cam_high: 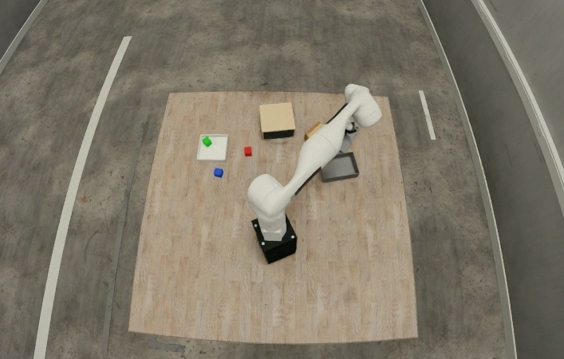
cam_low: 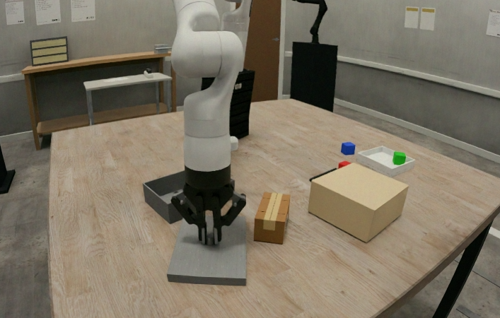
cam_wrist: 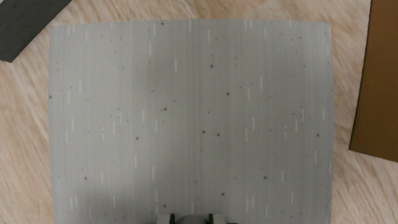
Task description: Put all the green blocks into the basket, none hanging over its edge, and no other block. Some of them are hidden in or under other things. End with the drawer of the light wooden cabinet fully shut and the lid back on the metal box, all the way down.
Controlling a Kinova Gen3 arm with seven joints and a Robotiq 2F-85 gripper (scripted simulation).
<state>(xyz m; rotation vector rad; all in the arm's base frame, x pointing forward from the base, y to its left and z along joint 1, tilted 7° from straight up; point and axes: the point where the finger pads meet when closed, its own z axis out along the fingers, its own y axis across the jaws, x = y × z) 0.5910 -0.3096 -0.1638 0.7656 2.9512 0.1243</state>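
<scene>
Right now my hand is 20 cm past the grey metal box, 3 cm to the right of it and 1 cm above it. Also, from my hand: small cardboard box (1 cm behind, 14 cm to the left); then lid (3 cm below); then drawer (2 cm ahead, 34 cm to the left).
</scene>
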